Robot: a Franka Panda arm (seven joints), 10 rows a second.
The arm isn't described. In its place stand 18 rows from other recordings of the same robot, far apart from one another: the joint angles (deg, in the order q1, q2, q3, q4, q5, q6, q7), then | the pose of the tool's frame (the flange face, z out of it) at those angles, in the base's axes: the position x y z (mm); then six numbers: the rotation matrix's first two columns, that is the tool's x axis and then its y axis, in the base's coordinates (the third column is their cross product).
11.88, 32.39, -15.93, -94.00, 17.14, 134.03, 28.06 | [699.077, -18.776, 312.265, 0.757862, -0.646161, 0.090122, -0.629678, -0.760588, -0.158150]
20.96, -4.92, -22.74, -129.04, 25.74, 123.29, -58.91 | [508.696, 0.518, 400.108, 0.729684, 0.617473, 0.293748, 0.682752, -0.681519, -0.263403]
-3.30, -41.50, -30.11, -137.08, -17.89, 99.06, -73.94 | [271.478, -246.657, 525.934, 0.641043, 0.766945, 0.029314, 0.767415, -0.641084, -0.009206]
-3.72, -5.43, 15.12, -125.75, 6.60, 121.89, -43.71 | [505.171, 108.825, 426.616, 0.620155, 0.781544, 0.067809, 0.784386, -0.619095, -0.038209]
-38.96, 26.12, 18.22, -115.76, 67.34, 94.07, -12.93 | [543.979, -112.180, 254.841, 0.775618, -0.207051, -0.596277, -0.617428, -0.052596, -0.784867]
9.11, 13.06, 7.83, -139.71, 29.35, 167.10, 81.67 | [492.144, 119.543, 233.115, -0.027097, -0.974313, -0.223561, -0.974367, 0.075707, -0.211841]
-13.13, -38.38, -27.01, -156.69, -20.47, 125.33, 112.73 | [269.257, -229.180, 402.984, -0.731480, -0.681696, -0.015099, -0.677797, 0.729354, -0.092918]
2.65, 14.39, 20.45, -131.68, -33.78, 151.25, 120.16 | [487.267, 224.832, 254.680, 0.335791, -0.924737, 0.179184, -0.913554, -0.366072, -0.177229]
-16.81, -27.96, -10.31, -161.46, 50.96, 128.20, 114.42 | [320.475, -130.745, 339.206, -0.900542, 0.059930, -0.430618, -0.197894, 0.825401, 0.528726]
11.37, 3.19, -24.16, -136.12, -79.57, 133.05, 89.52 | [483.650, -128.473, 303.104, 0.693412, -0.321821, 0.644679, -0.698357, -0.520472, 0.491331]
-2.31, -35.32, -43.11, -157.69, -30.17, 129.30, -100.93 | [264.243, -249.401, 352.536, 0.169809, 0.985285, -0.019437, 0.984572, -0.168774, 0.046196]
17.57, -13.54, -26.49, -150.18, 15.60, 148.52, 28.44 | [432.363, -68.783, 338.819, 0.645610, -0.763555, -0.013123, -0.728445, -0.610584, -0.310733]
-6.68, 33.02, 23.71, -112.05, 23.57, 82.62, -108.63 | [457.055, 191.019, 196.669, -0.032363, 0.733760, 0.678637, 0.448988, 0.617299, -0.646028]
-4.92, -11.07, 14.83, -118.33, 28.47, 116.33, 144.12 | [505.032, 123.386, 533.756, -0.799570, -0.501629, -0.330235, -0.588981, 0.762463, 0.267864]
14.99, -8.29, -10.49, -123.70, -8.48, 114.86, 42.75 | [505.223, 28.511, 458.612, 0.823894, -0.563341, 0.062011, -0.566743, -0.819134, 0.088442]
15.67, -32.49, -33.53, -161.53, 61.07, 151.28, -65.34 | [349.830, -114.917, 353.164, 0.780176, -0.243350, 0.576286, 0.140190, -0.829787, -0.540186]
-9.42, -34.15, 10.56, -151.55, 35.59, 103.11, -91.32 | [337.242, 54.237, 417.732, 0.259808, 0.862422, 0.434429, 0.951628, -0.152244, -0.266882]
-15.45, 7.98, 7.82, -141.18, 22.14, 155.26, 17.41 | [484.027, -77.252, 249.097, 0.708934, -0.705275, 0.000445, -0.687711, -0.691418, -0.221349]
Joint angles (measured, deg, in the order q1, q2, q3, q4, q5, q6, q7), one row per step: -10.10 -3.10 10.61 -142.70 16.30 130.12 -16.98; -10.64 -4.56 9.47 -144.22 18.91 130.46 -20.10; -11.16 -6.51 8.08 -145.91 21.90 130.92 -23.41; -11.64 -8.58 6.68 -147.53 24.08 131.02 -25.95; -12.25 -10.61 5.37 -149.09 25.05 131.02 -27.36; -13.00 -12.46 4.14 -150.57 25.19 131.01 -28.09; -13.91 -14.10 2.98 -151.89 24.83 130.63 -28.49; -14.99 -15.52 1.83 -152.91 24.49 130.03 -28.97; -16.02 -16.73 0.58 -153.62 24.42 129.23 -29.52; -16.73 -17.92 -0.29 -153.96 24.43 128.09 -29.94
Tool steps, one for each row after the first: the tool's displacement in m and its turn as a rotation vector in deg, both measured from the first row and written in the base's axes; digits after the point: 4 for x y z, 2 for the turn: -0.0075 -0.0123 0.0017 1.85 -0.98 -0.73; -0.0159 -0.0260 0.0059 3.83 -2.61 -1.85; -0.0250 -0.0388 0.0108 5.30 -4.02 -2.98; -0.0346 -0.0515 0.0152 5.94 -5.05 -4.27; -0.0444 -0.0644 0.0184 6.06 -5.74 -5.63; -0.0546 -0.0769 0.0205 6.06 -5.93 -6.93; -0.0640 -0.0899 0.0226 6.22 -6.04 -8.27; -0.0724 -0.1025 0.0251 6.70 -6.17 -9.74; -0.0784 -0.1102 0.0295 7.30 -6.30 -10.59
